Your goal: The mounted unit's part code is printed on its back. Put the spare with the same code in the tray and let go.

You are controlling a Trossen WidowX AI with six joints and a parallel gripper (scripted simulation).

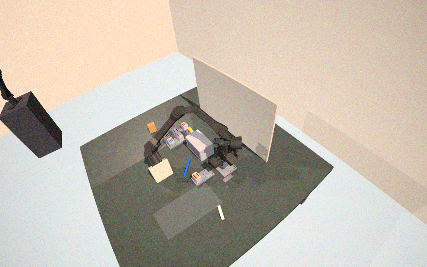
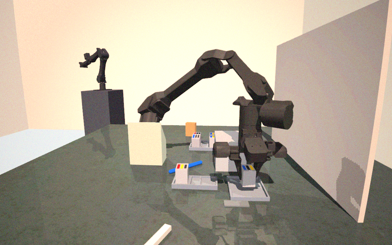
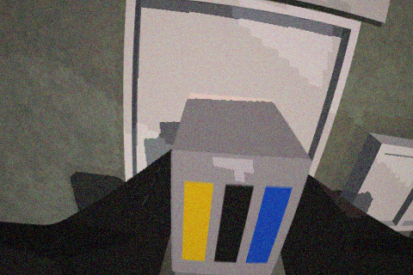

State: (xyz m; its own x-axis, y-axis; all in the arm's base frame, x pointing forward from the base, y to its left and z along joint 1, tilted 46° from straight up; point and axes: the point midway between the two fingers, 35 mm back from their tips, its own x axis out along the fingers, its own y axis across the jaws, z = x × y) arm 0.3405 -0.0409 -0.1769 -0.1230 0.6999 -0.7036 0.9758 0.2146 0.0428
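Now: the grey spare block 20 mm above my gripper tip. Round my gripper tip: blue pen 200 mm behind, 120 mm to the left, 20 mm below; then grey unit 60 mm behind, 200 mm to the left, 20 mm above; then grey tray 20 mm below.
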